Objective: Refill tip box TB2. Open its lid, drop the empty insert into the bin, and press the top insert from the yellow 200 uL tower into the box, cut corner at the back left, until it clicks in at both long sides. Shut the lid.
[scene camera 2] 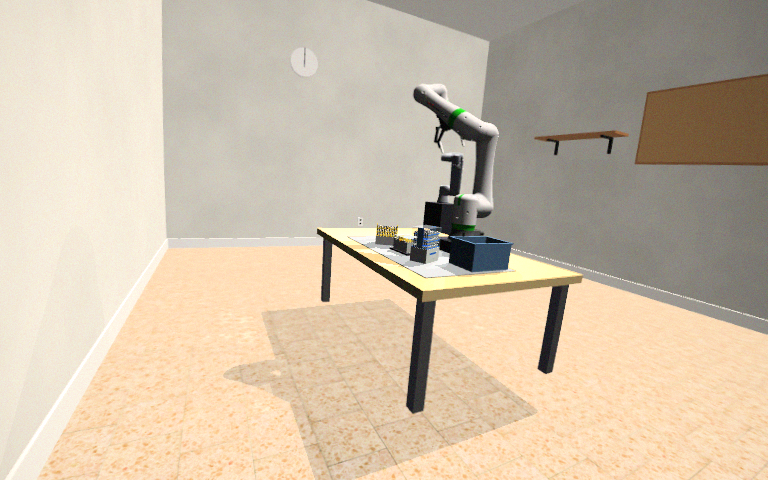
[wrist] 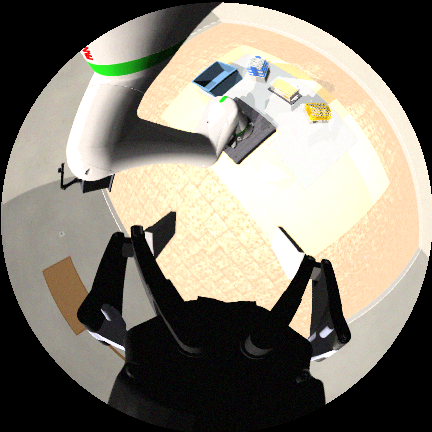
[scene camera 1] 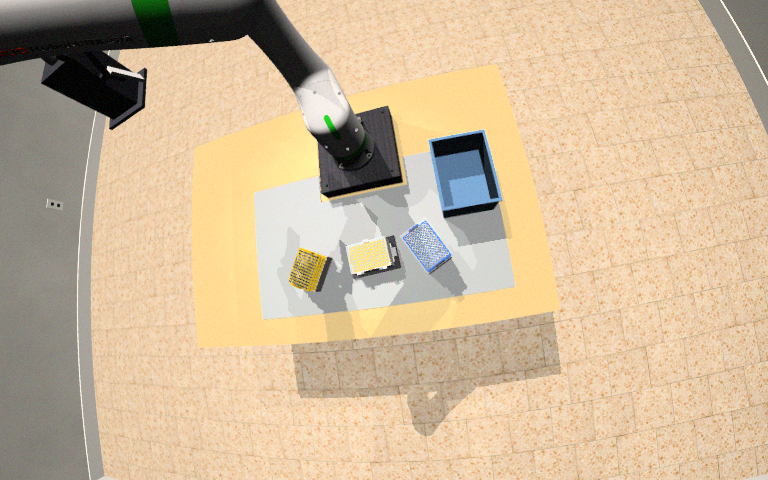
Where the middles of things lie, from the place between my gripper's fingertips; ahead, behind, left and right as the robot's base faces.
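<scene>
Lid [scene camera 1: 367,255]: far ahead of my hand, far to the left of it and far below it. Blue bin [scene camera 1: 466,178]: 36 cm ahead of my hand, 59 cm to the left of it, 51 cm below it.
</scene>
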